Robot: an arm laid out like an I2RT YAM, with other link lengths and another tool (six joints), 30 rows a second.
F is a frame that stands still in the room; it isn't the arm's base.
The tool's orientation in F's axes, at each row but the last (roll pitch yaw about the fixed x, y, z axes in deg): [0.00, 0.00, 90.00]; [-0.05, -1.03, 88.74]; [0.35, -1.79, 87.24]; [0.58, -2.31, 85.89]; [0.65, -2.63, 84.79]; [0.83, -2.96, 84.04]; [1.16, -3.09, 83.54]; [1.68, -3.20, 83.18]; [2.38, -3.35, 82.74]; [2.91, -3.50, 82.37]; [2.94, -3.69, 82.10]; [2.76, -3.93, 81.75]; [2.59, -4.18, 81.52]
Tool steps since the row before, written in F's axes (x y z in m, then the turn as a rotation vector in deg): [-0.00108, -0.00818, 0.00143, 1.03, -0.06, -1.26]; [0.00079, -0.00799, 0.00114, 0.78, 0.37, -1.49]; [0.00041, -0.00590, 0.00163, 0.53, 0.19, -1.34]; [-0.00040, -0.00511, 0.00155, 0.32, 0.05, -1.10]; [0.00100, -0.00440, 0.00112, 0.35, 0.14, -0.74]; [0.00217, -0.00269, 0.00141, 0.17, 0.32, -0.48]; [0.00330, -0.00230, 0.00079, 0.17, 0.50, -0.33]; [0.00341, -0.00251, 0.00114, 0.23, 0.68, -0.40]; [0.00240, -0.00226, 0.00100, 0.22, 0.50, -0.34]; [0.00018, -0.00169, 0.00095, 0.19, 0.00, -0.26]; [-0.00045, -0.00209, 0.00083, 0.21, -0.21, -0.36]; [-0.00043, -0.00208, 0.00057, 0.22, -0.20, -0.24]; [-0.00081, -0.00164, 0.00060, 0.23, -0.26, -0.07]
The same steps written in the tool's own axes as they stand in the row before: [-0.00818, 0.00108, 0.00143, -0.06, -1.03, -1.26]; [-0.00795, -0.00097, 0.00128, 0.36, -0.77, -1.50]; [-0.00582, -0.00068, 0.00182, 0.17, -0.53, -1.34]; [-0.00506, 0.00005, 0.00175, 0.03, -0.33, -1.10]; [-0.00424, -0.00138, 0.00133, 0.14, -0.34, -0.74]; [-0.00237, -0.00242, 0.00157, 0.31, -0.14, -0.49]; [-0.00187, -0.00352, 0.00096, 0.50, -0.12, -0.35]; [-0.00202, -0.00365, 0.00136, 0.68, -0.16, -0.43]; [-0.00188, -0.00262, 0.00122, 0.50, -0.17, -0.36]; [-0.00159, -0.00035, 0.00107, 0.01, -0.20, -0.25]; [-0.00207, 0.00021, 0.00096, -0.20, -0.25, -0.34]; [-0.00208, 0.00016, 0.00071, -0.18, -0.26, -0.22]; [-0.00169, 0.00059, 0.00070, -0.23, -0.27, -0.04]
